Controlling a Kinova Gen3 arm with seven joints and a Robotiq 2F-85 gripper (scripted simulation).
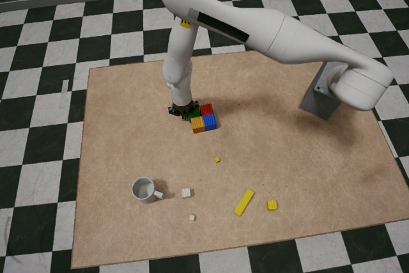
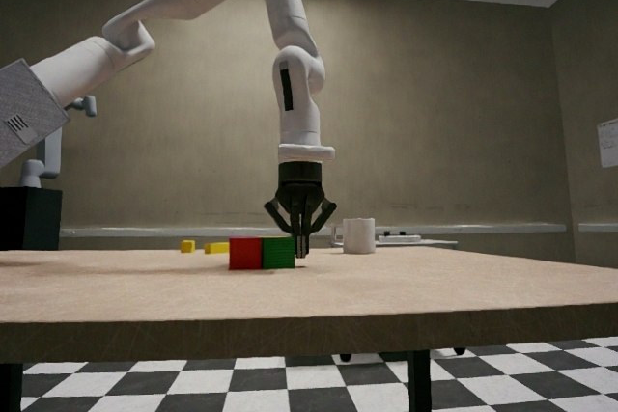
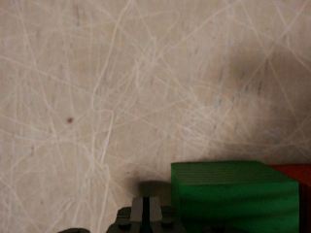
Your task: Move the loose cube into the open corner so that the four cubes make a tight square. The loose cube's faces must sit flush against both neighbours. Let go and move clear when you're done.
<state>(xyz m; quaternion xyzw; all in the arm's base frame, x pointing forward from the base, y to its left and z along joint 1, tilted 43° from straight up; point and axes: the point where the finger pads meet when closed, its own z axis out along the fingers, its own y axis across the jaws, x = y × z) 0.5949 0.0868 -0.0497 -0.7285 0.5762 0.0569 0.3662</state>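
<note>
The green cube is 4 cm behind my hand, 1 cm to the right of it and 1 cm below it. Round my hand: red cube (9 cm behind, 3 cm to the right, 1 cm below); then blue cube (11 cm behind, 2 cm to the left, 1 cm below); then orange cube (6 cm behind, 3 cm to the left, 1 cm below).
</note>
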